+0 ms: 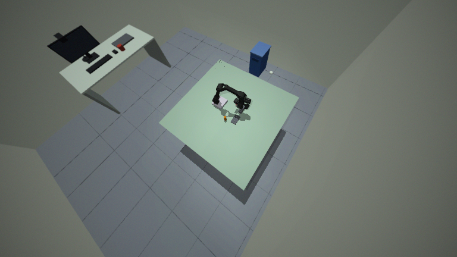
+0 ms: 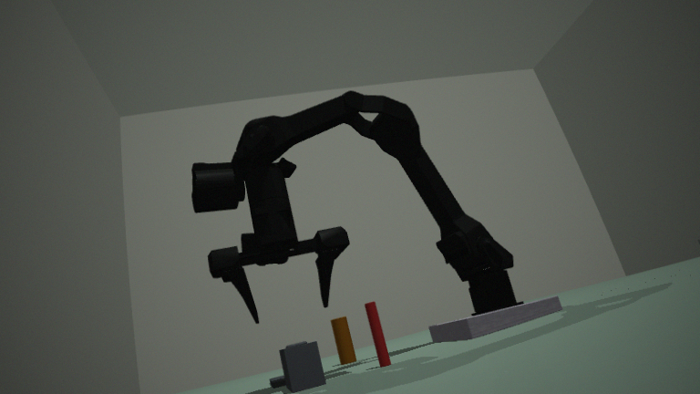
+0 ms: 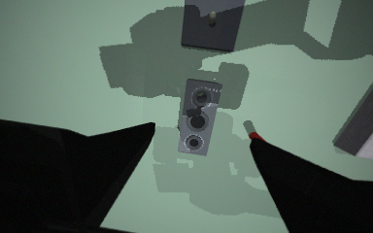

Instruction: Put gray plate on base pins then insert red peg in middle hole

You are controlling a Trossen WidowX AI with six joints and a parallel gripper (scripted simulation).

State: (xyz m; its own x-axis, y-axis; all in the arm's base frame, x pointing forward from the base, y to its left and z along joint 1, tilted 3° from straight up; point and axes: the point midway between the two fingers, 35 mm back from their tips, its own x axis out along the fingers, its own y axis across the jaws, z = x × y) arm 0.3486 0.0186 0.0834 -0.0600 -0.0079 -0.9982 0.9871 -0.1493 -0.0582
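My gripper tip is 50 mm above the gray plate. Round my gripper tip: orange cylinder 190 mm to the right, 130 mm behind, 50 mm below; red peg 90 mm behind, 50 mm to the left, 50 mm below.
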